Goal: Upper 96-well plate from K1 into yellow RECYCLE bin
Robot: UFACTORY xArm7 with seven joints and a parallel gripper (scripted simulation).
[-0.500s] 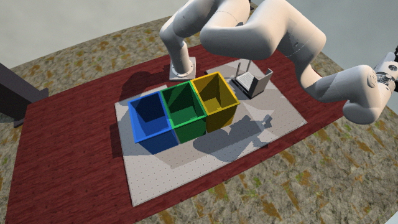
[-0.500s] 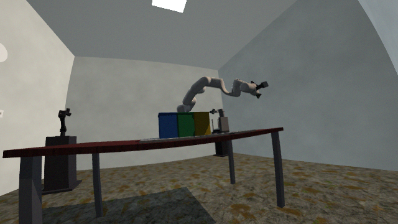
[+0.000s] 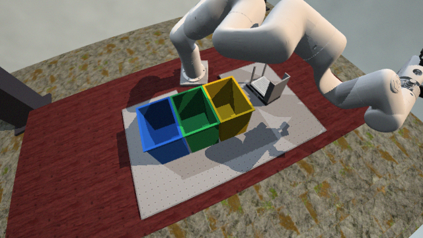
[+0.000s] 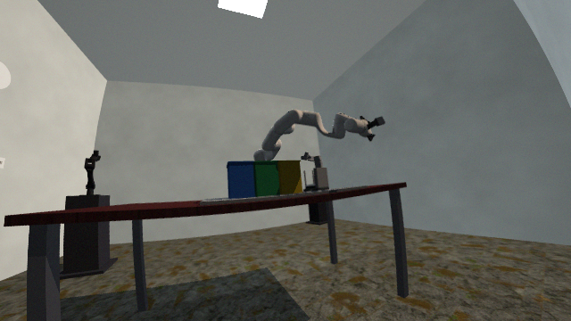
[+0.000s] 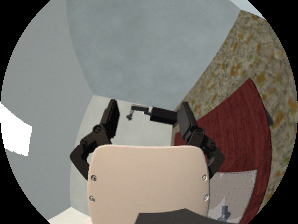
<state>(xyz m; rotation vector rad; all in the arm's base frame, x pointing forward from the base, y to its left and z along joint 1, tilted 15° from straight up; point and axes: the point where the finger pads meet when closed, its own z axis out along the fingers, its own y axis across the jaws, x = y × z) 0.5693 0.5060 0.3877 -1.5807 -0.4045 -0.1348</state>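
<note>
Now: hand 34 cm past the white 96-well plate, 21 cm to the left of it and 31 cm above it. From my hand the other things lie so: dark plate (34 cm behind, 21 cm to the right, 32 cm below); grey side wall (27 cm behind, 21 cm to the right, 27 cm below); yellow bin (31 cm behind, 47 cm to the right, 26 cm below).
</note>
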